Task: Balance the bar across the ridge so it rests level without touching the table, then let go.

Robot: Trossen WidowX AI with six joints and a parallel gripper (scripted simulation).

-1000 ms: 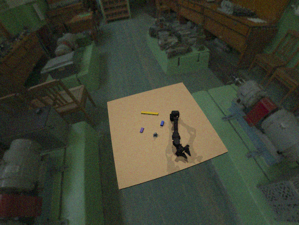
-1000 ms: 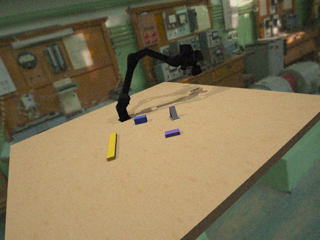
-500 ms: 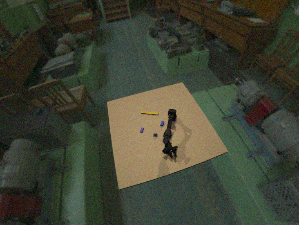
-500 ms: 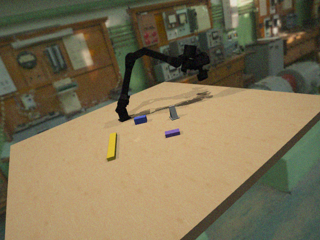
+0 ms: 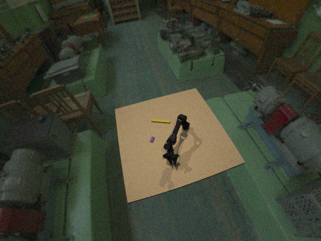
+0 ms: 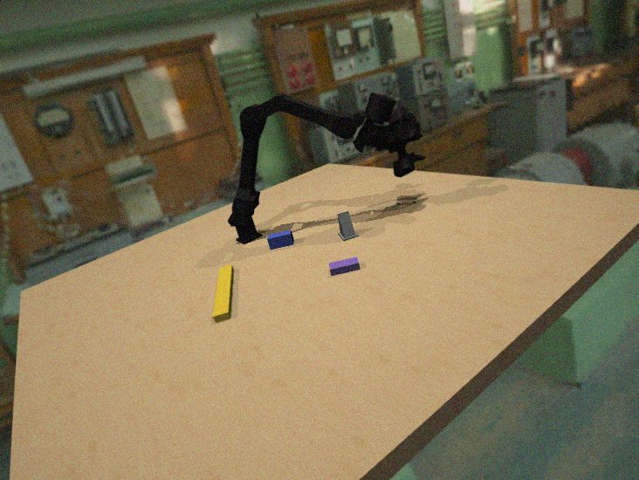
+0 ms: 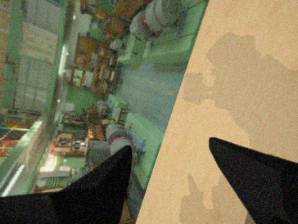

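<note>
The yellow bar is 66 cm to the right of my gripper tip, 14 cm below it and 5 cm behind it. The rest, counted from my gripper tip: blue block (43 cm to the right, 16 cm behind, 13 cm below); purple block (43 cm to the right, 14 cm below, 12 cm ahead).
</note>
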